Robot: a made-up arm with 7 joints. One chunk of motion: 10 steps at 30 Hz.
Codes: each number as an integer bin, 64 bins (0 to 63) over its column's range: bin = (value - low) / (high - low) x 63, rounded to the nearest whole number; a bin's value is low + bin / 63 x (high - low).
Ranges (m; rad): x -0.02..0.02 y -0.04..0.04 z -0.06..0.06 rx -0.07..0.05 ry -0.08..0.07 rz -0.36..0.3
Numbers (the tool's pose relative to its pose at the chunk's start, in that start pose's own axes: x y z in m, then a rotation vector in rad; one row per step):
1: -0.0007 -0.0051 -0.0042 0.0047 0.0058 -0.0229
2: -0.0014 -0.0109 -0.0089 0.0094 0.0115 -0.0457
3: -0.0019 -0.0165 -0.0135 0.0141 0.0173 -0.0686
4: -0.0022 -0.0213 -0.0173 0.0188 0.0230 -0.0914
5: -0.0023 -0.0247 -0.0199 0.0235 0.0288 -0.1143
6: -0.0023 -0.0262 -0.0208 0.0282 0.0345 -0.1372
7: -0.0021 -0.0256 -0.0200 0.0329 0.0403 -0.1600
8: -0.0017 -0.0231 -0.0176 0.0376 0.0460 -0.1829
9: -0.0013 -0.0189 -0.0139 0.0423 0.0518 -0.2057
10: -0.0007 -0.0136 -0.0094 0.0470 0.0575 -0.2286
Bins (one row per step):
1: 30 27 29 39 36 32
2: 29 23 27 42 38 30
3: 29 19 24 44 41 28
4: 28 15 22 47 43 26
5: 28 12 21 49 46 23
6: 28 11 21 52 48 21
7: 28 11 21 54 51 19
8: 29 13 22 56 53 17
9: 29 17 24 59 55 15
10: 30 21 27 61 58 13

